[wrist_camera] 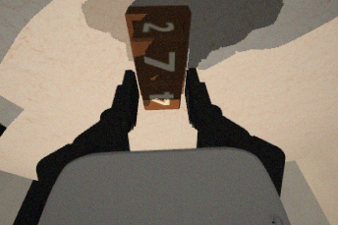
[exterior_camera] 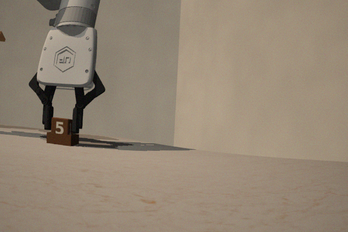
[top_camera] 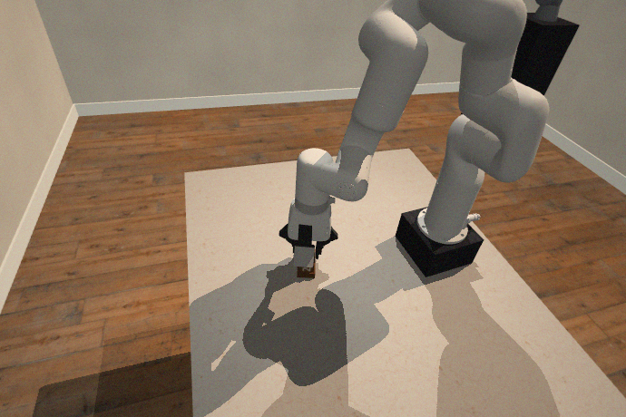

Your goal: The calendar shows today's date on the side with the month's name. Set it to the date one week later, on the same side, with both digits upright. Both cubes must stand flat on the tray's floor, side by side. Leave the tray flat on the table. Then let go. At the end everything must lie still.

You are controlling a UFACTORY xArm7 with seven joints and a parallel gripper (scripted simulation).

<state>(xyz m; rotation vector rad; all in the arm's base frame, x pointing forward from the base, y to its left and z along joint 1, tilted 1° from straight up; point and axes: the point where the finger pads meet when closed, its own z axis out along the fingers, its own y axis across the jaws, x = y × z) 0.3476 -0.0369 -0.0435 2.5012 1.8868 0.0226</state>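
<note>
Right now the brown calendar tray is 20 mm to the left of my hand and 30 mm below it.
</note>
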